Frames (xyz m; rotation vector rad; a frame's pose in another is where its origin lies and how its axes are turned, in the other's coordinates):
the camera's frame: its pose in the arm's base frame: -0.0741 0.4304 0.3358 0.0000 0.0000 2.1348
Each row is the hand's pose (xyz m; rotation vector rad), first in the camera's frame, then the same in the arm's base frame.
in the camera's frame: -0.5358 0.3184 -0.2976 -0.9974 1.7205 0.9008
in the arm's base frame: -0.0568 -0.1926 0.0382 2.3912 0.0526 -1.7177
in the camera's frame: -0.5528 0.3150 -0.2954 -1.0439 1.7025 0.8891
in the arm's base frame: -0.0448 -0.2052 0.0404 2.4031 0.1122 -1.7111
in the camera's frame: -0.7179 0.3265 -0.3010 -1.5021 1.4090 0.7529
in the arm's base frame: 0.0337 -0.3509 0.0348 2.4241 0.7872 -1.6701
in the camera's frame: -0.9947 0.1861 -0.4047 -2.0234 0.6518 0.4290
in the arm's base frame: 0.3004 -0.5097 -0.0689 -1.8947 -1.7856 1.4839
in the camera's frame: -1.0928 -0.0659 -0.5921 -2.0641 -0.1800 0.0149
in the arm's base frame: 0.5658 -0.4579 -0.2563 -0.9522 -2.1529 1.2297
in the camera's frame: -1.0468 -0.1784 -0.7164 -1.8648 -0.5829 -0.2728
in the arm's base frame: 0.6363 -0.3589 -0.3806 -0.4225 -2.0796 1.0987
